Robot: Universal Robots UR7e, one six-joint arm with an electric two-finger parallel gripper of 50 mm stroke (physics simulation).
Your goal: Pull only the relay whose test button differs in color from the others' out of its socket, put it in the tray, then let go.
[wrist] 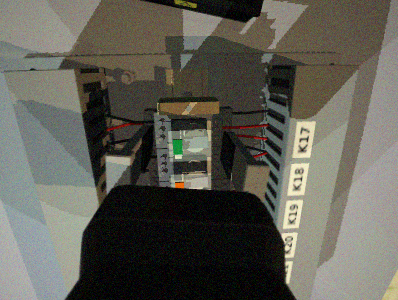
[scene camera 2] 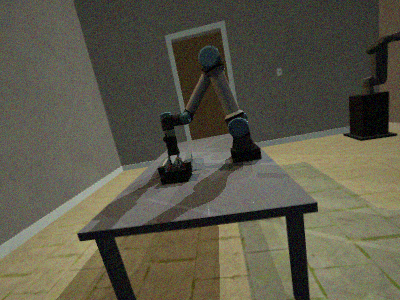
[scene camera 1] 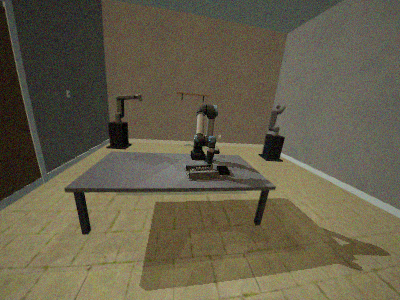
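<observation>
A relay with a green test button sits in its socket in the row, near the row's upper end in the wrist view. The relay below it has an orange button and is partly hidden by the gripper's body. Further relays are hidden. My gripper is open, pointing down into the relay panel. Its fingers stand on both sides of the green-button relay with gaps, nothing gripped. The black tray stands beyond the row's end.
Slotted wire ducts flank the row, and red and black wires run from them towards the sockets. Labels K17, K18 and K19 are on the right duct. A tan end block closes the row.
</observation>
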